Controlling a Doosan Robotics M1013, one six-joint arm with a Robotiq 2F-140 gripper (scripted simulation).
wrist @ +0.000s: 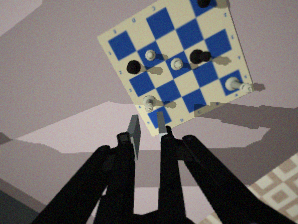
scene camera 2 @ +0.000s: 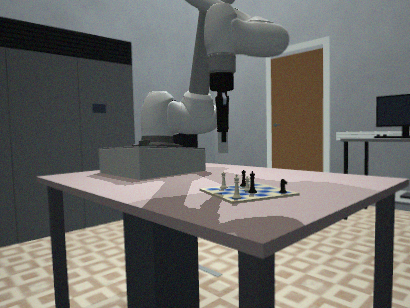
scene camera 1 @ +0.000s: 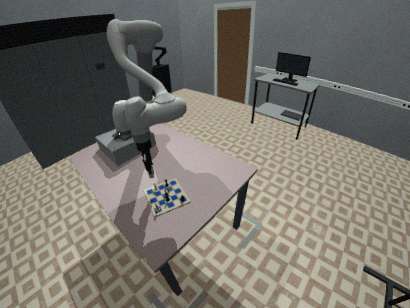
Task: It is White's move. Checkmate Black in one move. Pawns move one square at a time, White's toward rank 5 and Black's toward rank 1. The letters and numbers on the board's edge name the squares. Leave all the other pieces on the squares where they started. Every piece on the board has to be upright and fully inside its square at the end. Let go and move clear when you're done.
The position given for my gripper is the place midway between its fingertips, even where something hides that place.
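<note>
Gripper (scene camera 2: 223, 152) visible, and visible again in the wrist view (wrist: 148, 122). A blue-and-cream chessboard (scene camera 2: 264, 192) is present; the wrist view (wrist: 194, 89) and scene camera 1 (scene camera 1: 158, 196) show the chessboard as well.
</note>
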